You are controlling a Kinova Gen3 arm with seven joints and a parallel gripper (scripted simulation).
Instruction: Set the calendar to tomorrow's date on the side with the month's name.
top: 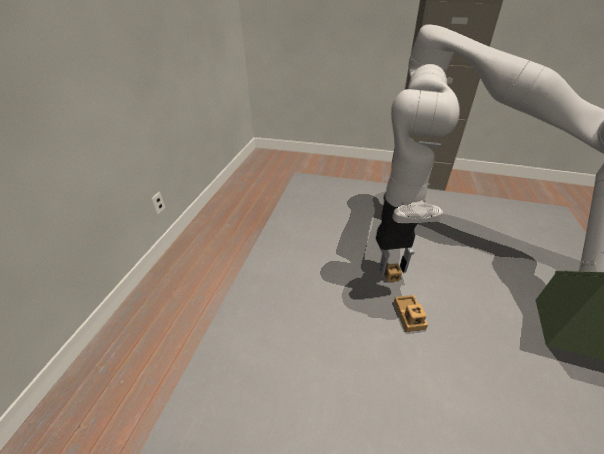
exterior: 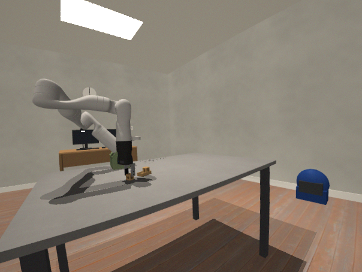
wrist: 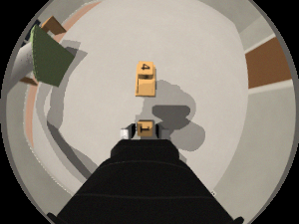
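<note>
The tray is 9 cm to the left of my hand, 5 cm behind it and 3 cm below it.
</note>
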